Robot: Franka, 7 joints.
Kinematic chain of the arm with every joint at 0, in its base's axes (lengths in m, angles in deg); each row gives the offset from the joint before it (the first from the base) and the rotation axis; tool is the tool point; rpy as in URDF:
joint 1: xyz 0 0 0.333 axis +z
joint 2: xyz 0 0 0 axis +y
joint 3: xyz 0 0 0.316 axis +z
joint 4: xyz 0.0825 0 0 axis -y
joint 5: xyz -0.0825 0 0.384 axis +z
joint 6: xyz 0 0 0 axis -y
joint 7: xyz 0.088 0 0 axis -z
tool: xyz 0 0 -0.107 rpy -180 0 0
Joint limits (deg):
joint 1: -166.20..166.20
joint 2: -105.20..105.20
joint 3: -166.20..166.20
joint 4: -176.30..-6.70
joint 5: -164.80..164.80
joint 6: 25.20..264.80
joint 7: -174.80..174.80
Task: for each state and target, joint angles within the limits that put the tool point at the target. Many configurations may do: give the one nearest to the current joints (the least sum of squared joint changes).
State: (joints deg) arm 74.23 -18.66 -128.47 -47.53 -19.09 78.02 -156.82
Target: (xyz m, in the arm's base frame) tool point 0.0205 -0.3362 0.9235
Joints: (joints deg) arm 61.90 6.19 -145.12 -45.13 -23.29 51.10 -156.82
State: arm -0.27 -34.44 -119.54 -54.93 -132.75 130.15 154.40
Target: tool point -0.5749 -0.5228 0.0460
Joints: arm 18.37 -86.42 -133.87 -55.95 -133.08 129.06 154.40
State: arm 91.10 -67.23 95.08 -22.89 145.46 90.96 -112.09
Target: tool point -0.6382 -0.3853 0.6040
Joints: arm 61.46 -60.92 88.36 -58.69 135.72 77.02 -112.09
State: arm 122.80 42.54 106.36 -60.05 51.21 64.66 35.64
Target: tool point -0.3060 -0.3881 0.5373
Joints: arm 147.85 38.31 90.20 -104.16 39.43 68.60 35.64
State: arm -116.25 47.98 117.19 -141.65 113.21 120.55 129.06
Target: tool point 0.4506 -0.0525 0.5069
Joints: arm -119.54 49.57 115.44 -141.22 113.24 120.65 129.06
